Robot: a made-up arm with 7 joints. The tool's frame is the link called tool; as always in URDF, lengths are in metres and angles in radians. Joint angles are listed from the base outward.
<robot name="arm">
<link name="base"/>
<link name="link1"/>
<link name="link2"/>
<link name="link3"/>
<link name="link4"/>
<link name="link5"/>
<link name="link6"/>
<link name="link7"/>
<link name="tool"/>
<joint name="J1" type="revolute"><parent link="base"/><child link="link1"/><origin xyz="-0.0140 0.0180 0.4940" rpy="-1.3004 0.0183 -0.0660"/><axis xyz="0 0 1"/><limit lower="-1.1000" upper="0.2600"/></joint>
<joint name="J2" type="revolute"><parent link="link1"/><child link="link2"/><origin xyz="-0.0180 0.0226 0.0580" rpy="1.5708 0.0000 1.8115"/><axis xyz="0 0 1"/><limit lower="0.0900" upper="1.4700"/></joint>
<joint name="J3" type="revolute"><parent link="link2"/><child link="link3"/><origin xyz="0.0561 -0.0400 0.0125" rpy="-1.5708 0.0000 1.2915"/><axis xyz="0 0 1"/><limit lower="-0.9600" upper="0.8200"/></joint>
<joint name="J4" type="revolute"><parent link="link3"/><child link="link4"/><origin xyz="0.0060 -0.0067 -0.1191" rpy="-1.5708 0.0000 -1.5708"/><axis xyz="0 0 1"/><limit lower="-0.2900" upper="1.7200"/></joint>
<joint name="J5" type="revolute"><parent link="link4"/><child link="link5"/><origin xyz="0.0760 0.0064 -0.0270" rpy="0.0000 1.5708 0.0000"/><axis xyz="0 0 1"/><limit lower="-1.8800" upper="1.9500"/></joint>
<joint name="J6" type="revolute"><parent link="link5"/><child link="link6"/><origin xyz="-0.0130 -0.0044 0.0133" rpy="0.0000 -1.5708 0.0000"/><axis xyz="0 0 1"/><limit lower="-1.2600" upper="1.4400"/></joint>
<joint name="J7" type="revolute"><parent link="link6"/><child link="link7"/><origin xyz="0.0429 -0.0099 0.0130" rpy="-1.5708 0.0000 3.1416"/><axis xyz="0 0 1"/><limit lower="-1.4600" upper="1.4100"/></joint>
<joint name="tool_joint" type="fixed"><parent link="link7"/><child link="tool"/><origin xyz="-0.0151 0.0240 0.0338" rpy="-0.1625 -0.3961 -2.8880"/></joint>
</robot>
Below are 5 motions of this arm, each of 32 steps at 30 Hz.
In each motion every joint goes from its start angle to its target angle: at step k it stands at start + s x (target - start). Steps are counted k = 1, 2, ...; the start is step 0. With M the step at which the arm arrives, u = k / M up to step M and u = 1 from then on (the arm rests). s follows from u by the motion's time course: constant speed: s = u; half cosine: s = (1 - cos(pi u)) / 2; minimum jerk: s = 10 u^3 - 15 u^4 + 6 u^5.
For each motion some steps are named. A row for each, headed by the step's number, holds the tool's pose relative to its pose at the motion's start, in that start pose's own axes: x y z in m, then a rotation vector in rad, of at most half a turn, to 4 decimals.
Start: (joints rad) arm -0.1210 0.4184 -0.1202 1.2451 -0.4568 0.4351 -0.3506
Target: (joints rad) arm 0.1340 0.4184 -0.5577 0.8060 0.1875 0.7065 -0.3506
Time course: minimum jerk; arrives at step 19
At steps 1, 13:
1: 0.0000 0.0000 -0.0001 0.0014 0.0004 -0.0002
13: -0.0207 -0.0204 -0.0703 0.8471 0.1999 -0.1086

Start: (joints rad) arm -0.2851 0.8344 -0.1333 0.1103 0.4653 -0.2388 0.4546
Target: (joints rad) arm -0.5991 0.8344 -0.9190 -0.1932 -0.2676 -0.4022 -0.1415
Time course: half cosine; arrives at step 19
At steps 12, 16, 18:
12: 0.0181 -0.0017 0.0592 -0.9118 -0.2203 -0.3178
16: 0.0197 0.0044 0.0705 -1.2086 -0.3062 -0.4687
18: 0.0200 0.0059 0.0723 -1.2739 -0.3249 -0.5043

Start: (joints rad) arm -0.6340 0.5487 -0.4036 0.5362 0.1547 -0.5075 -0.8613
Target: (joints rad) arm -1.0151 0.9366 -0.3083 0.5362 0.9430 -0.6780 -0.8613
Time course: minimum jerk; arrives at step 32
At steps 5, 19, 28, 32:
5: -0.0006 0.0025 0.0002 0.0296 0.0160 -0.0149
19: -0.0211 0.0605 0.0074 0.6133 0.4260 -0.3001
28: -0.0379 0.0919 0.0155 0.8430 0.6754 -0.4092
32: -0.0389 0.0936 0.0161 0.8535 0.6892 -0.4141

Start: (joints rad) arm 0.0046 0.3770 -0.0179 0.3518 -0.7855 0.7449 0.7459
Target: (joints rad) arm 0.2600 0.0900 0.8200 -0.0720 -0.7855 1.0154 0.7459
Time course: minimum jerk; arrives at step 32
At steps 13, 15, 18, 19, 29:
13: -0.0029 0.0229 0.0005 -0.1934 0.1023 0.0828
15: -0.0036 0.0334 -0.0007 -0.2550 0.1332 0.1220
18: -0.0052 0.0519 -0.0043 -0.3436 0.1764 0.1930
19: -0.0059 0.0584 -0.0059 -0.3700 0.1892 0.2183
29: -0.0141 0.0994 -0.0191 -0.5022 0.2532 0.3888

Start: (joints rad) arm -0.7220 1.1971 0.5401 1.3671 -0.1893 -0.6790 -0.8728
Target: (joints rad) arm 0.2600 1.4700 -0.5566 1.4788 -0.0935 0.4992 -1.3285
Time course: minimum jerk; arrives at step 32
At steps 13, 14, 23, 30, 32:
13: -0.0596 0.0176 -0.0353 -0.0269 0.8817 -0.2853
14: -0.0723 0.0225 -0.0385 -0.0236 1.0366 -0.3095
23: -0.1785 0.0887 -0.0121 0.2082 2.3193 -0.1806
30: -0.1975 0.1125 0.0127 0.3828 2.6297 -0.0244
32: -0.1978 0.1128 0.0131 0.3861 2.6343 -0.0214

